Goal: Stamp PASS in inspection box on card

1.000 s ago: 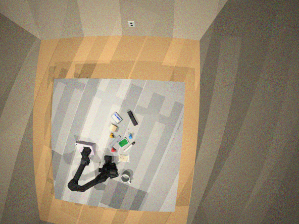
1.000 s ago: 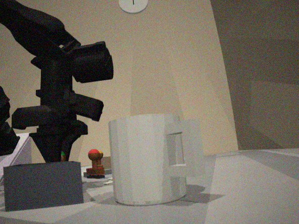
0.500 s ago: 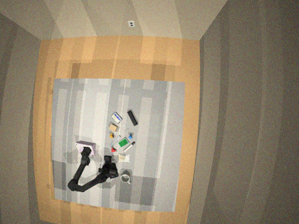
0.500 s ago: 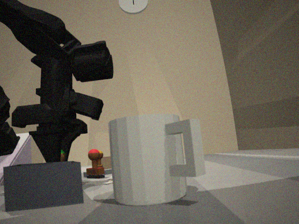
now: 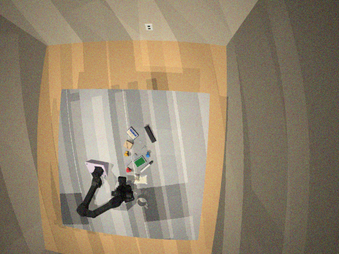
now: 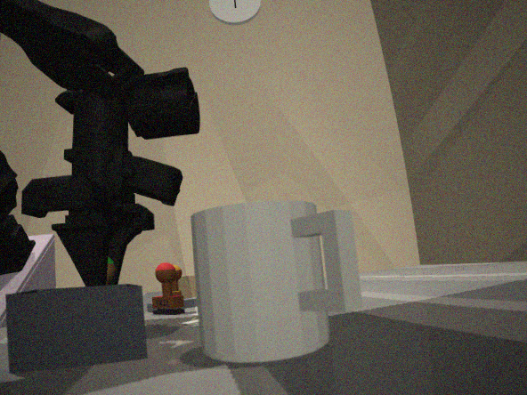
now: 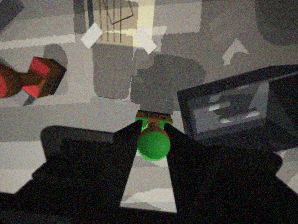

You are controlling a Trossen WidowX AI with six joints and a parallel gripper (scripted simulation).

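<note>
Now: gripper tip 190 mm to the right of the green ink pad, 130 mm short of it and 30 mm above it. The rest, counted from my gripper tip: red-knobbed stamp: 130 mm to the left, 40 mm ahead, 10 mm below; then cream card: 130 mm ahead, 50 mm to the left, 30 mm below; then white mug: 160 mm ahead, 130 mm to the right.
</note>
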